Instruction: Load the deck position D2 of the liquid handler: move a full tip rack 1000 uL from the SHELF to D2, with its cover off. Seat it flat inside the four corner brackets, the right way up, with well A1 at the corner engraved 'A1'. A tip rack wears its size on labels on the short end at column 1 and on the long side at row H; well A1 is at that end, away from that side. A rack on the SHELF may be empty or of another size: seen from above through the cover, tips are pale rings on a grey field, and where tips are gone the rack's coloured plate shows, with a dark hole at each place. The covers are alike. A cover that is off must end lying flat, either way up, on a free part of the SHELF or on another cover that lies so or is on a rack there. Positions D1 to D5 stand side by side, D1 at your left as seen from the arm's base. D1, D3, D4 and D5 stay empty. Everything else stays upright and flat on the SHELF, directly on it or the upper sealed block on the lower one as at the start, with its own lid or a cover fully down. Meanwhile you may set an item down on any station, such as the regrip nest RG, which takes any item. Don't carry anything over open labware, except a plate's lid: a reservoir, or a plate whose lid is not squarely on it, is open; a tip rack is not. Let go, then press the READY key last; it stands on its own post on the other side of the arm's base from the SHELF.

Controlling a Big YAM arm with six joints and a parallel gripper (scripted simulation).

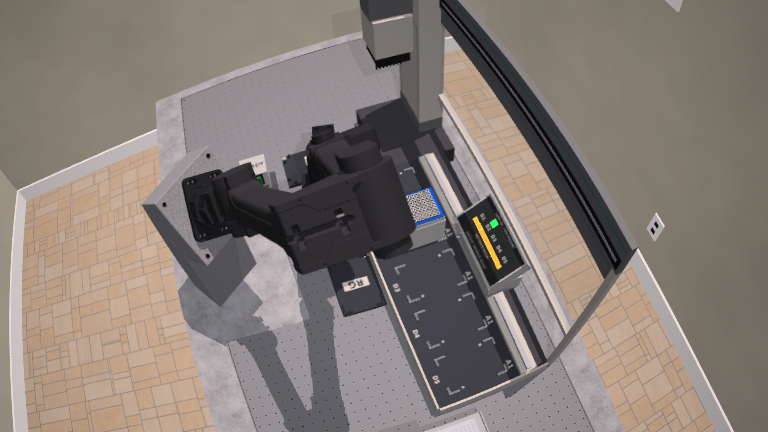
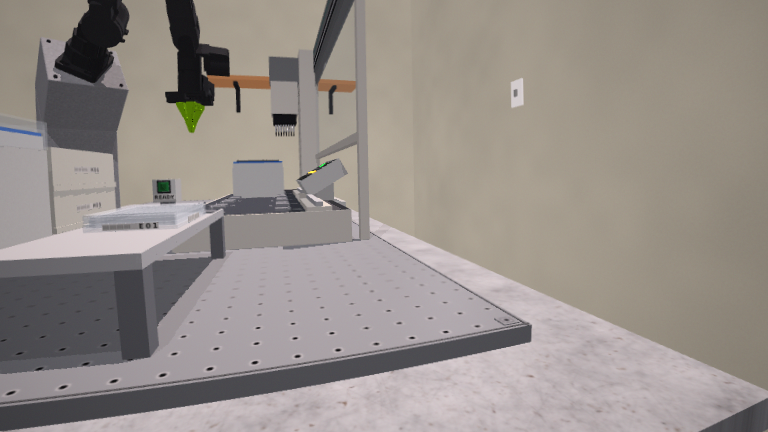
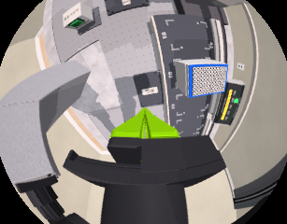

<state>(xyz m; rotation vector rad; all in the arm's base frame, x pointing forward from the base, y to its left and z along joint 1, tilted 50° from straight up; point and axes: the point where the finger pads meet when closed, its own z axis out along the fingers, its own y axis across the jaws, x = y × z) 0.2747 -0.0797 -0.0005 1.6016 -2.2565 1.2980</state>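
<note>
The ready key is 70 mm behind my hand, 290 mm to the left of it and 150 mm below it. The rest, counted from my hand: gantry column: 410 mm ahead, 240 mm to the left, 40 mm above; then pipetting head: 330 mm ahead, 270 mm to the left, 150 mm above; then regrip nest: 10 mm behind, 60 mm to the right, 230 mm below.
</note>
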